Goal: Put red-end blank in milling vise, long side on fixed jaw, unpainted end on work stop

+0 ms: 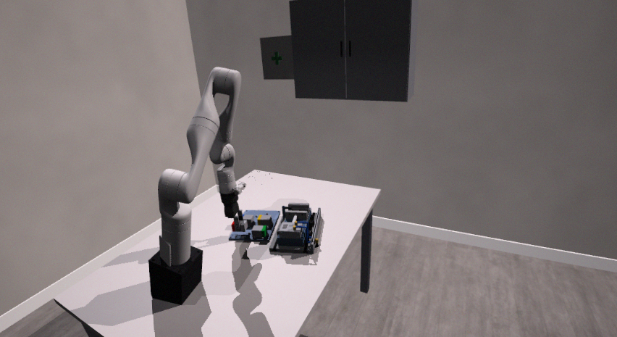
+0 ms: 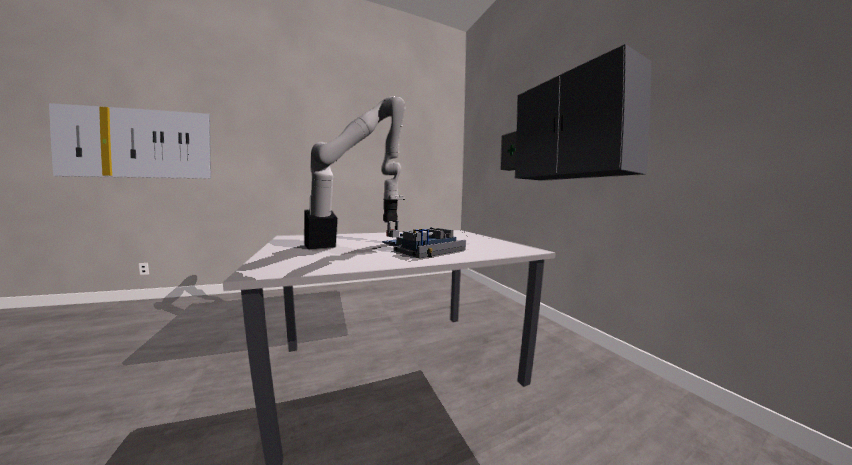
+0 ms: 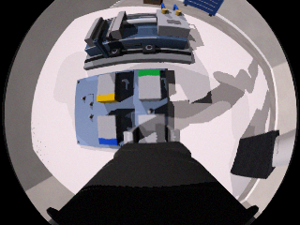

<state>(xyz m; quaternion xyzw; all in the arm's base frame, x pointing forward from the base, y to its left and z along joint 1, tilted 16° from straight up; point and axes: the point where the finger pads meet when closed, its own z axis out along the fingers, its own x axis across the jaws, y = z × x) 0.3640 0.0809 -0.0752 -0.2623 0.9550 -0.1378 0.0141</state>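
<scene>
Now: hand 8 cm to the left of the green-ended blank, 5 cm short of it and 5 cm above it. Round my hand: plate 10 cm ahead, 7 cm below; yellow blank 13 cm ahead, 5 cm below, 3 cm to the right; blue blank 8 cm ahead, 5 cm below, 4 cm to the left.
</scene>
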